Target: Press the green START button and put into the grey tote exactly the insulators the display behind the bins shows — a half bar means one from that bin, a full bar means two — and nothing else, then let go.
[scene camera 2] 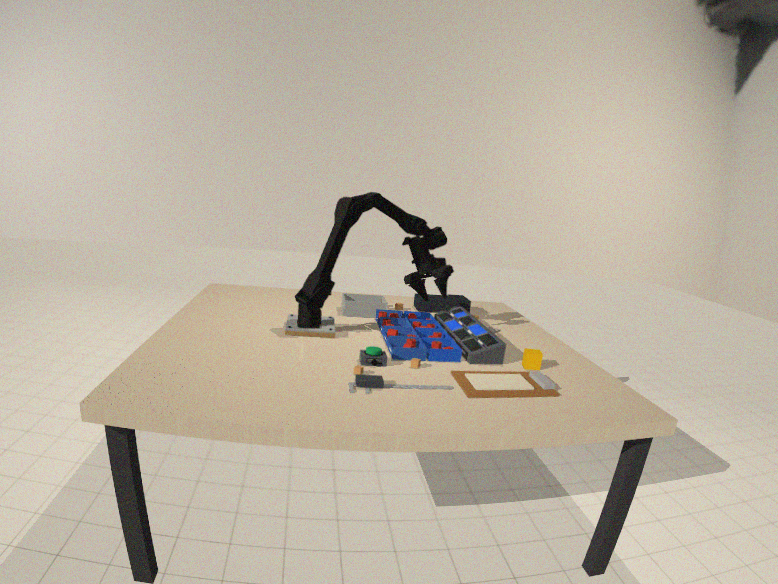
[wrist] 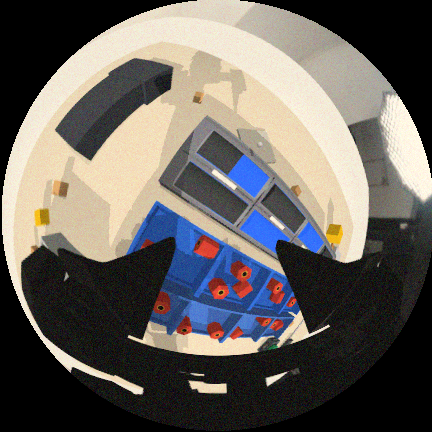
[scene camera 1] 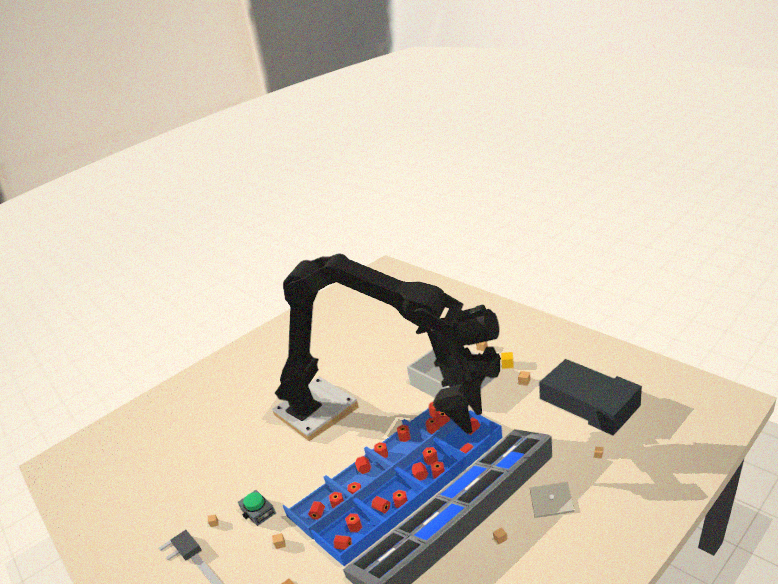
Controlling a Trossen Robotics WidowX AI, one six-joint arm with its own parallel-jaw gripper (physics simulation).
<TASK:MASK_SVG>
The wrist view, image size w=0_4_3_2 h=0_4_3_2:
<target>my gripper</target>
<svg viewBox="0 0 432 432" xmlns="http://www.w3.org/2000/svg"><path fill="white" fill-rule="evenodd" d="M20 267L21 289L41 333L76 360L142 387L142 394L133 393L111 380L91 375L72 366L70 373L104 399L131 413L163 424L198 430L237 430L276 423L311 410L342 392L383 355L405 322L401 315L397 318L396 316L402 308L410 286L410 263L394 250L384 255L377 266L382 251L350 262L341 262L286 240L277 239L275 252L308 333L326 325L329 327L296 342L268 350L233 355L201 355L166 350L128 338L128 335L141 340L172 261L175 250L173 236L103 262L65 248L57 248L57 256L42 244L21 261ZM179 379L203 383L226 383L226 392L189 391L187 387L178 386ZM298 367L299 373L285 377L283 382L267 386L266 377Z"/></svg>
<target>grey plate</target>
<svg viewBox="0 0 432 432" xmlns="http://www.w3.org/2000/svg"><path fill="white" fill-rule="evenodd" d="M236 129L239 139L266 163L276 162L266 131L246 128Z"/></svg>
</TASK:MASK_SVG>
